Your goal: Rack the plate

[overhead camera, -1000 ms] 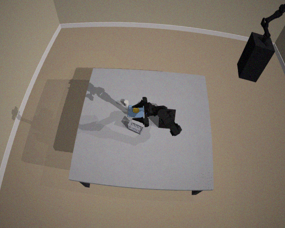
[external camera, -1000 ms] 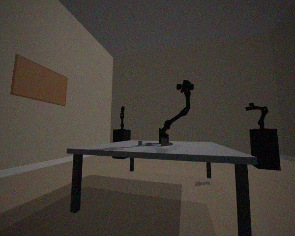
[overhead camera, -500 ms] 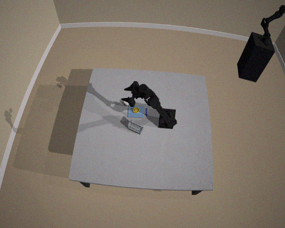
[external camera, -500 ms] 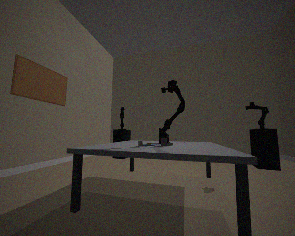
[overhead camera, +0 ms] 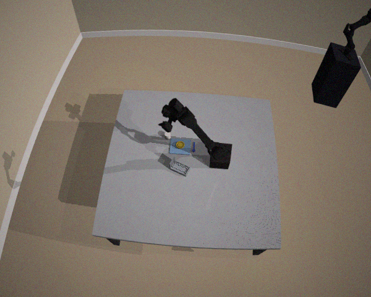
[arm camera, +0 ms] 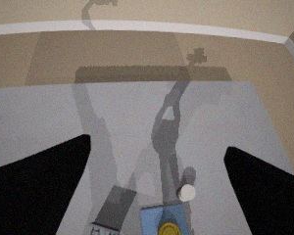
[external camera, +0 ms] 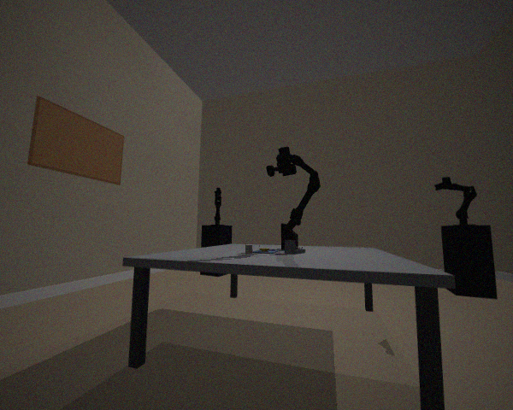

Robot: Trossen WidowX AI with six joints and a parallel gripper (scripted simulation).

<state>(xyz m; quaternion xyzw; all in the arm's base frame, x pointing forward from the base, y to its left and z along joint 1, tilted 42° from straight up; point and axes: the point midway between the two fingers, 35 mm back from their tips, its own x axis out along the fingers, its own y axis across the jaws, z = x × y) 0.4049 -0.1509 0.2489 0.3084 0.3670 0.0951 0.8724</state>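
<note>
My gripper tip is now 90 mm past the plate, 110 mm to the left of it and 440 mm above it. Also, from my gripper tip: dish rack (130 mm behind, 80 mm to the left, 440 mm below); blue mat (90 mm behind, 110 mm to the right, 460 mm below); white cup (20 mm ahead, 170 mm to the right, 430 mm below).
</note>
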